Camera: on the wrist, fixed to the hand. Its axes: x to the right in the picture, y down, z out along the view.
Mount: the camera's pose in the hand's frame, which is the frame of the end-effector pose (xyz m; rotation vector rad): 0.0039 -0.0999 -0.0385 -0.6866 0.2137 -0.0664
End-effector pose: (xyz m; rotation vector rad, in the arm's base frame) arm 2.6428 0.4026 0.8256 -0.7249 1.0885 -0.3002
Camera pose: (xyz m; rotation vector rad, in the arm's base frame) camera 2.6226 0.3121 0.8792 -1.3635 1.3879 -0.0501
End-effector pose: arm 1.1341 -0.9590 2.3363 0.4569 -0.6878 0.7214
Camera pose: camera 1.2247 -1.0014 2.2978 -0.2237 -0.6682 0.4238
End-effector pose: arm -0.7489 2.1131 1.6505 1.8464 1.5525 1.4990
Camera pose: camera -0.8352 2.1392 1.5927 1.2603 0.9658 1.9270
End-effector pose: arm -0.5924 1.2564 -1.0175 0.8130 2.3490 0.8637
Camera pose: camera -0.6548 1.1818 -1.0625 0.3627 2.0013 1.6562
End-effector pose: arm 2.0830 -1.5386 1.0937 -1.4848 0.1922 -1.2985
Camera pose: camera 2.0048 -1.5258 1.1658 -1.9231 0.7978 -1.5284
